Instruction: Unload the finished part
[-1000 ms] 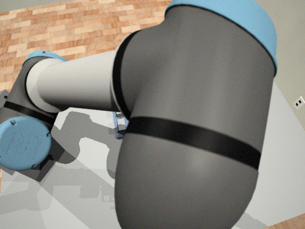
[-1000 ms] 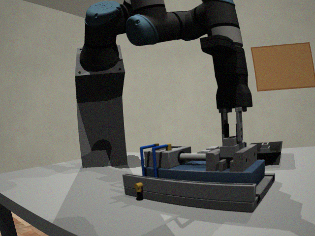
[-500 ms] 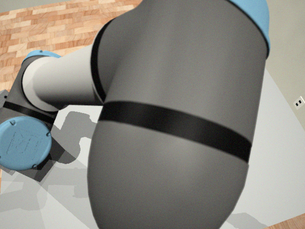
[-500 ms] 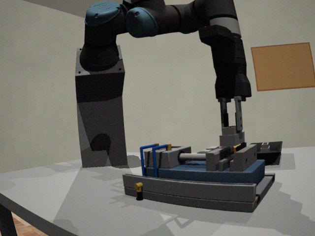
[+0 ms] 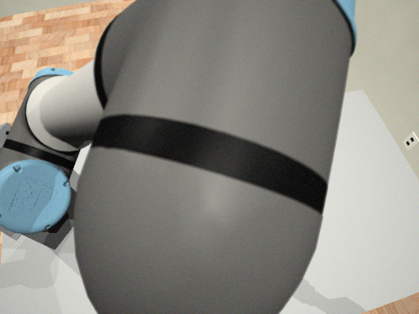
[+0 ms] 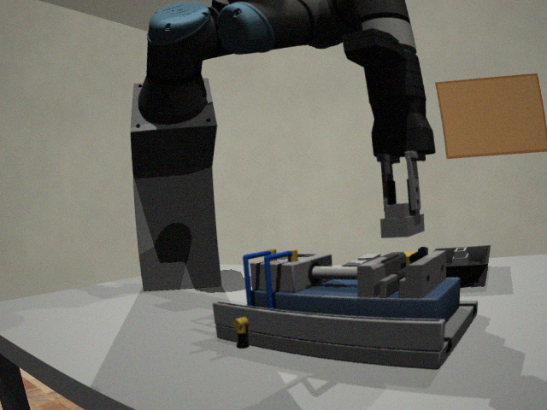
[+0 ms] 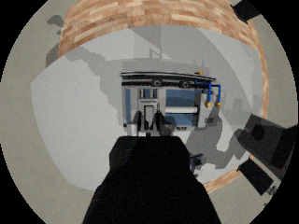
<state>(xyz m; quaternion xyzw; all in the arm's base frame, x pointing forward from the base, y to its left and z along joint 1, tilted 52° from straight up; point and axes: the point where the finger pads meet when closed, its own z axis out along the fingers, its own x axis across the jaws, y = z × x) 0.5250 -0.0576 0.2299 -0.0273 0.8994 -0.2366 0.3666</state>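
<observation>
My gripper is now 70 mm past the blue base, 10 mm to the right of it and 130 mm above it. The rest, counted from my hand: blue fixture plate: 120 mm behind, 360 mm to the left, 160 mm below; then yellow block: 80 mm behind, 400 mm to the left, 140 mm below.
</observation>
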